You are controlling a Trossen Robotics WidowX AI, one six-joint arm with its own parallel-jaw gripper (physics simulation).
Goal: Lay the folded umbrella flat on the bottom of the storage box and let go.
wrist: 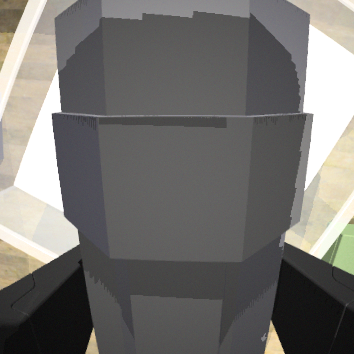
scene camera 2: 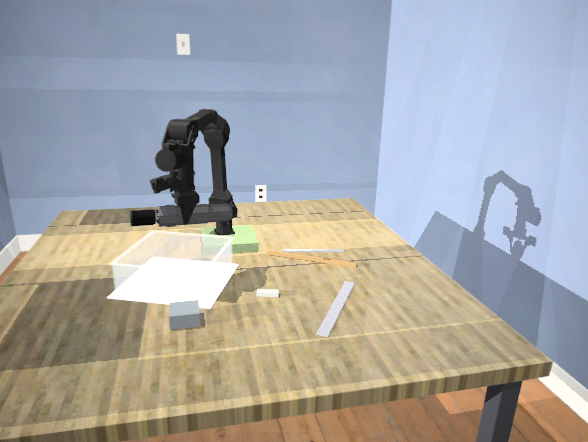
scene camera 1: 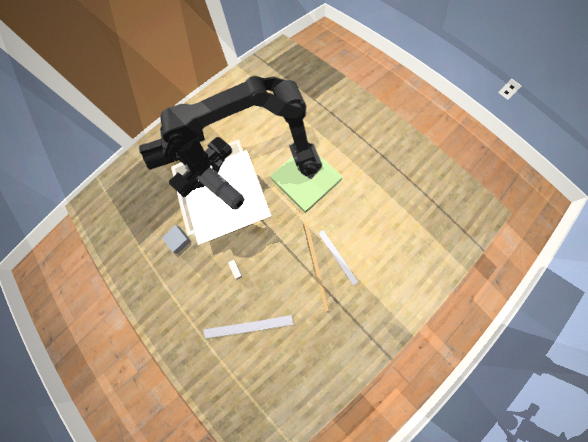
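The folded umbrella is a thick dark grey faceted roll with a black end. It is roughly level and hangs above the storage box. My gripper points down and is shut on the umbrella, with a black finger on either side in the wrist view. The storage box has pale, see-through walls and a bright white surface at its bottom. In scene camera 2 a gap shows between the umbrella and the box rim. The umbrella and arm hide part of the box in scene camera 1.
A green slab lies at the arm's base beside the box. A grey-blue block stands close to the box. A small white block, a lilac bar and an orange stick lie farther off.
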